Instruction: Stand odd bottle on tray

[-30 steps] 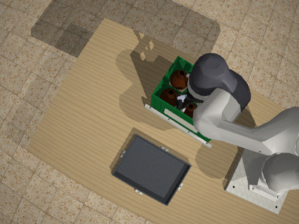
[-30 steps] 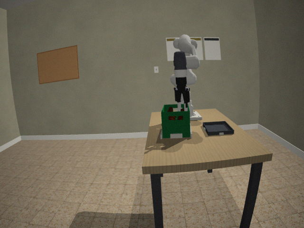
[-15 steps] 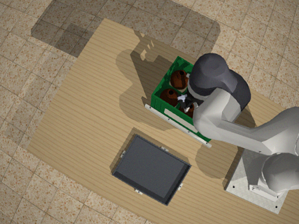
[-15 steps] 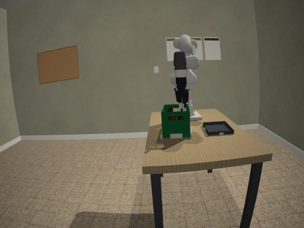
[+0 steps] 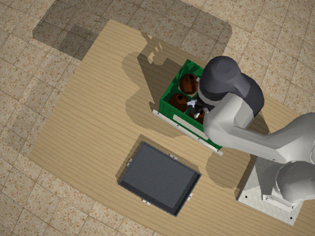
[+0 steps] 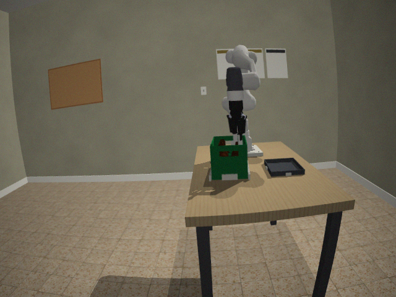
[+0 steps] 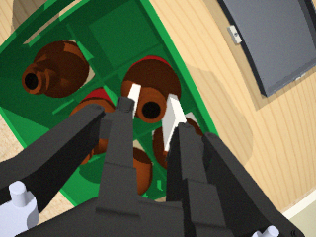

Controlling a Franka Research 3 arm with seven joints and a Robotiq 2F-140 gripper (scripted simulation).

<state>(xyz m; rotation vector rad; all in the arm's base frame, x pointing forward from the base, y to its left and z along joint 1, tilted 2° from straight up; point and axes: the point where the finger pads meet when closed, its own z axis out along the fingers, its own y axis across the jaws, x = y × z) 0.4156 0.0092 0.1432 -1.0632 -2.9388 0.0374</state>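
The glass bottle lies 9 cm below my hand. The rest, counted from my hand: green crate: 9 cm below, 5 cm to the right, 1 cm ahead; dark grey tray: 26 cm to the left, 16 cm below, 3 cm behind.
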